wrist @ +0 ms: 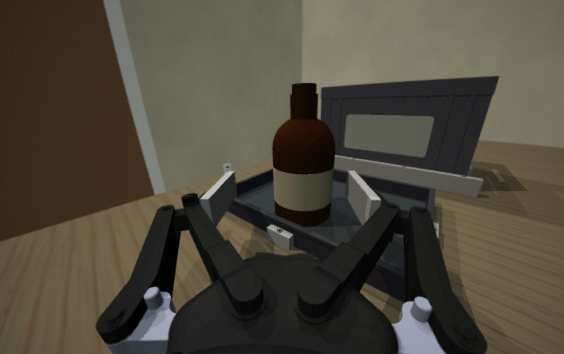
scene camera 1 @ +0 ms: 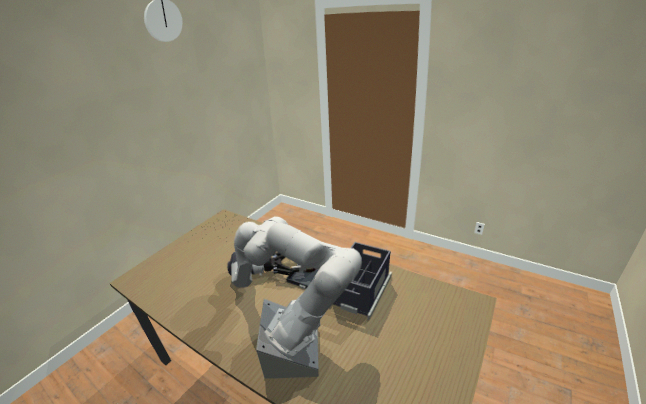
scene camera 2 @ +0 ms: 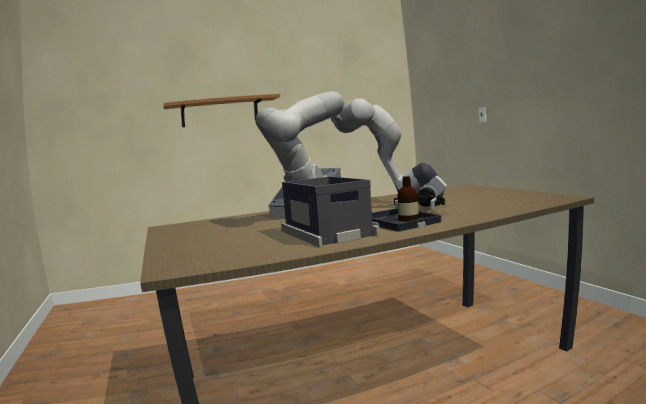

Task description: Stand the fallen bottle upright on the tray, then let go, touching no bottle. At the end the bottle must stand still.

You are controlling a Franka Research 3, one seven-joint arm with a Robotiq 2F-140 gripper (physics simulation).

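Note:
The brown bottle [scene camera 2: 408, 195] [wrist: 303, 150] with a cream label stands upright on the dark tray [scene camera 1: 300, 279] [scene camera 2: 387, 220] [wrist: 252, 198]. In the wrist view it is near the tray's closest rim. In the first scene view the arm hides most of it. My gripper [wrist: 290, 183] is open wide and empty, low over the table beside the tray. In the wrist view its two pale finger pads show to the left and right of the bottle, with a gap on each side, and the bottle stands beyond the pads.
A dark crate [scene camera 1: 356, 297] [scene camera 2: 346, 215] [wrist: 460, 135] with dividers stands beside the tray, with pale strips [scene camera 2: 348, 236] [wrist: 410, 174] along its base. Small pale blocks [wrist: 280, 237] sit at the tray's edges. All stand on a wooden table [scene camera 1: 430, 320] [scene camera 2: 200, 250].

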